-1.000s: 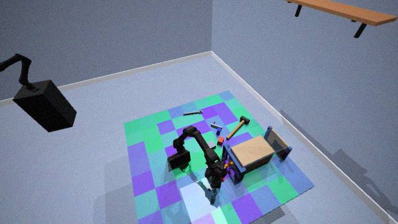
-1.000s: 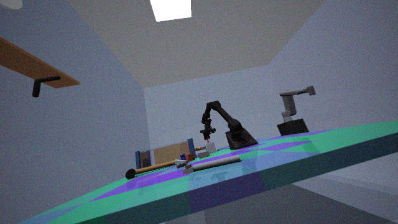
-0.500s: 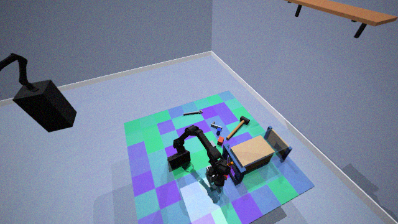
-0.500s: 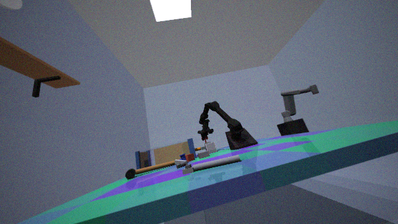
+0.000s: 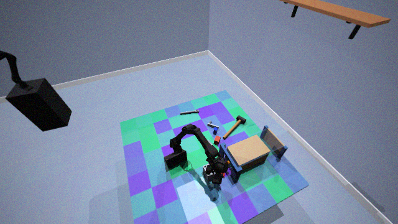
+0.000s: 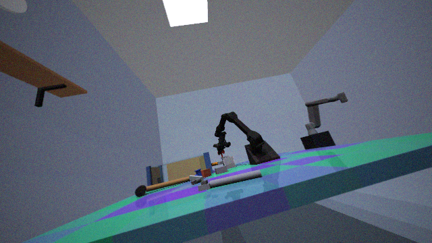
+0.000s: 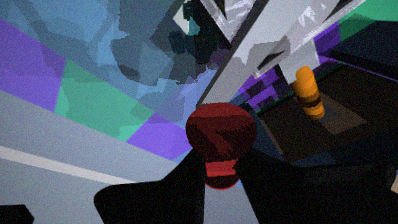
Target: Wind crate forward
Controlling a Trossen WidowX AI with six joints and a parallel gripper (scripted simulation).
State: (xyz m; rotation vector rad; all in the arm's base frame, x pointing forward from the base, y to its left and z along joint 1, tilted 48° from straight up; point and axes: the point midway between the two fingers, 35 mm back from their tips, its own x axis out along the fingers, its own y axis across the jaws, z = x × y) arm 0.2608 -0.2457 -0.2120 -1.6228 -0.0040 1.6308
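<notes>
The red-knobbed crank handle is 3 cm behind my gripper tip, 4 cm to the left of it and 3 cm below it. From my gripper tip the other things lie so: blue steel frame: 10 cm ahead, 12 cm to the left, 3 cm below; dark red knob: 1 cm behind, 1 cm to the left; grey hand winch: 7 cm behind, 9 cm to the left, 10 cm below.
</notes>
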